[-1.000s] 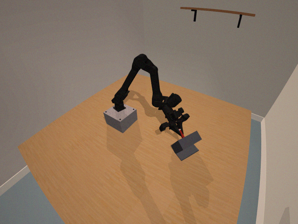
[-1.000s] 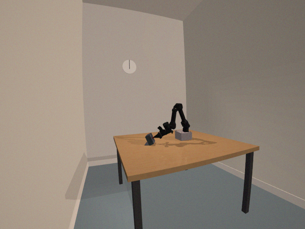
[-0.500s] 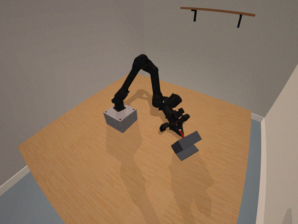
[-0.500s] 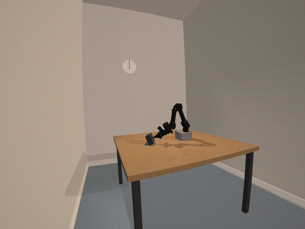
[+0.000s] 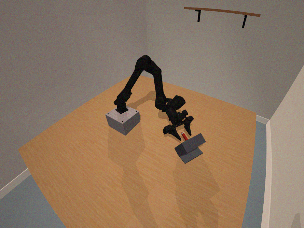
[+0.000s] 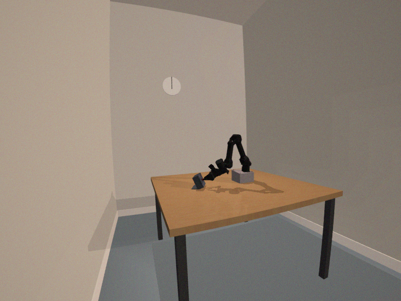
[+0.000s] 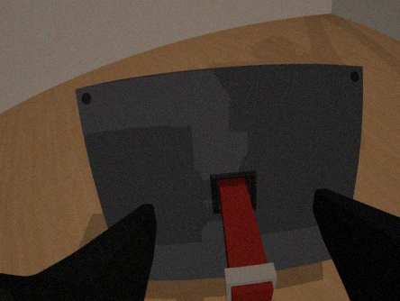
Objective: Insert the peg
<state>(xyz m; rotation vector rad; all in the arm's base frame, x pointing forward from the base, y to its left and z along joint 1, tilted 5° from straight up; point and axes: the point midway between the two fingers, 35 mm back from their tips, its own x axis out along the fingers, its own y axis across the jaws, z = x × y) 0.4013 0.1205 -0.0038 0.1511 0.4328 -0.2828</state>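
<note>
My gripper tip is 20 mm past the red square-sided peg. The rest, counted from my gripper tip: dark grey sloped panel 40 mm ahead, 10 mm to the right, 20 mm below.
</note>
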